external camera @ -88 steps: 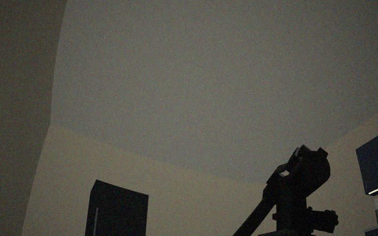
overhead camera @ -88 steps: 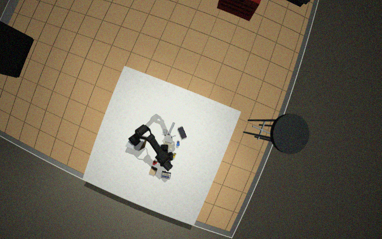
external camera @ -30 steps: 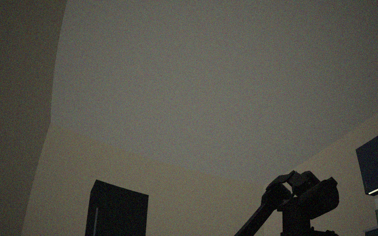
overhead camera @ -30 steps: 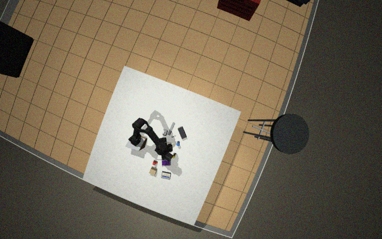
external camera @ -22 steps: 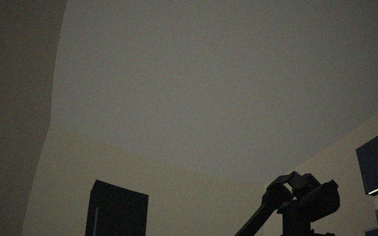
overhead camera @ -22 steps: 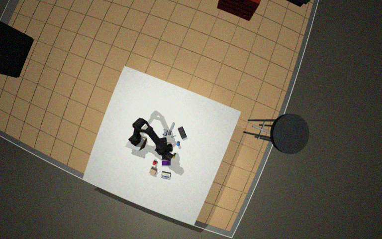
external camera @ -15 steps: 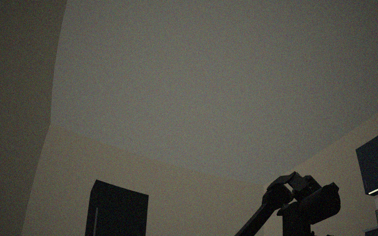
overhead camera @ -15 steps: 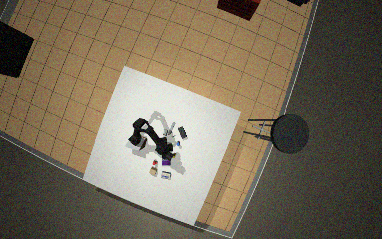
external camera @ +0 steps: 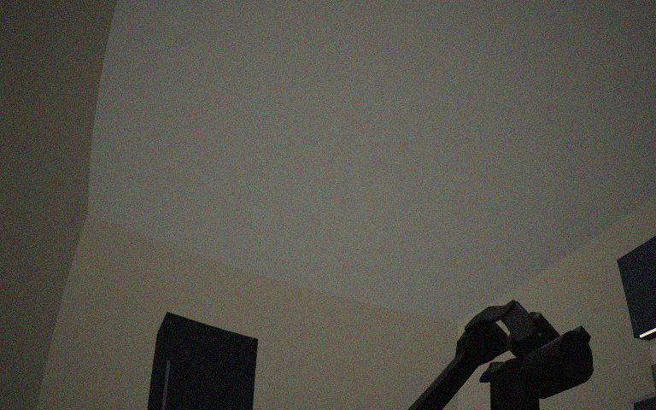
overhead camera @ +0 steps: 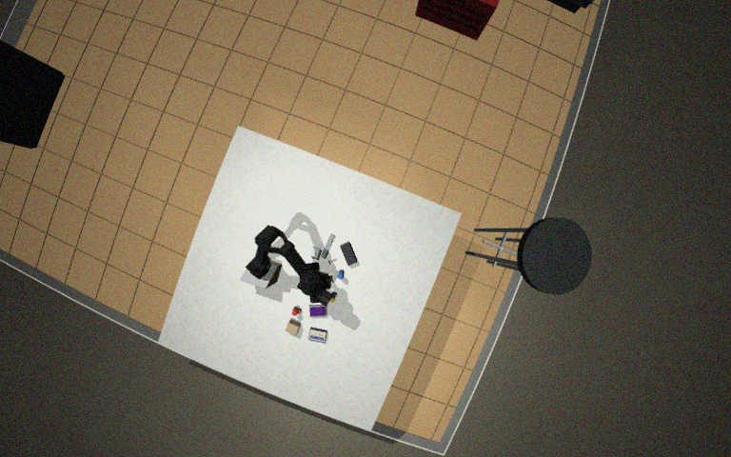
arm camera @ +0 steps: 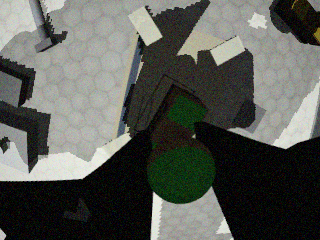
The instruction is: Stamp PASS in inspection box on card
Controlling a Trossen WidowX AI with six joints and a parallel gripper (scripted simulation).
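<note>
My gripper tip is now 50 mm above the cream card and 10 mm short of it. From my gripper tip the other things lie so: blue stamp 90 mm ahead, 70 mm to the left, 30 mm below; then yellow-knobbed stamp 110 mm ahead, 50 mm to the right, 30 mm below; then PASS stamp right at my gripper tip.
</note>
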